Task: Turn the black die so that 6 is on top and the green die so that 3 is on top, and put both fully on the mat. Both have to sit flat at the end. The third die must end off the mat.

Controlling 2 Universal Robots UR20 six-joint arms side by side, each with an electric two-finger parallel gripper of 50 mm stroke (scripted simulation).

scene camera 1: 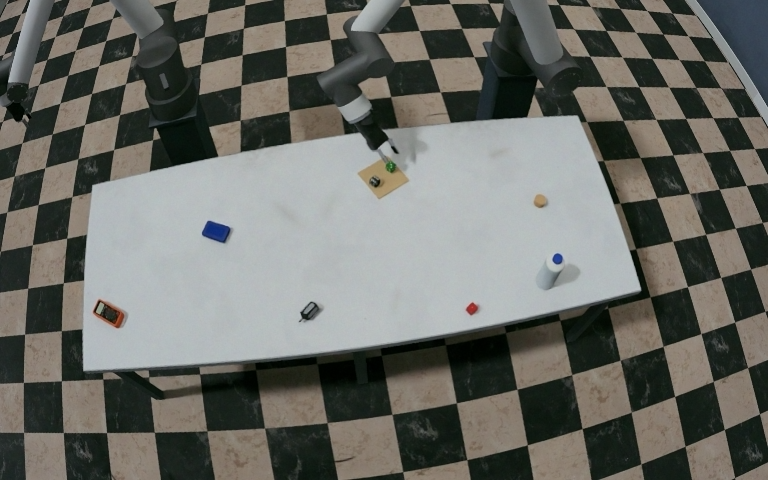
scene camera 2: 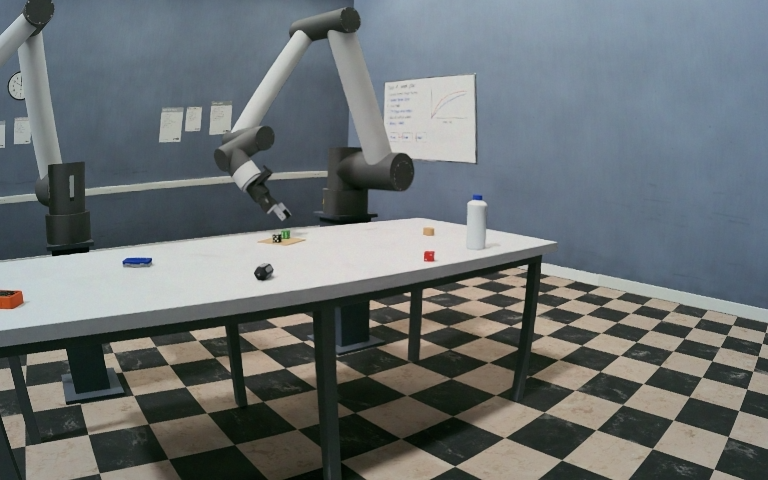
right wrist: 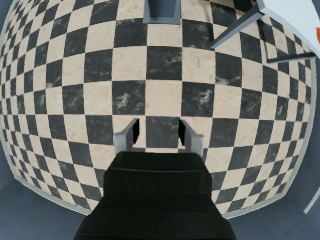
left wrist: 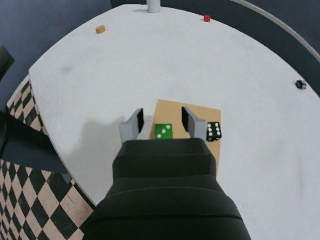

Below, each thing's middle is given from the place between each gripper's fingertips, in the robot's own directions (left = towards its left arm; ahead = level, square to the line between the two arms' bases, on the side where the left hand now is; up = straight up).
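Labels:
The tan mat (scene camera 1: 389,182) is 90 mm below my left hand, and it is also 30 mm ahead of it and 30 mm to the right of it. There is a white bottle (scene camera 2: 477,210) as well, and it stands 550 mm ahead of my left hand and 480 mm to the left of it.

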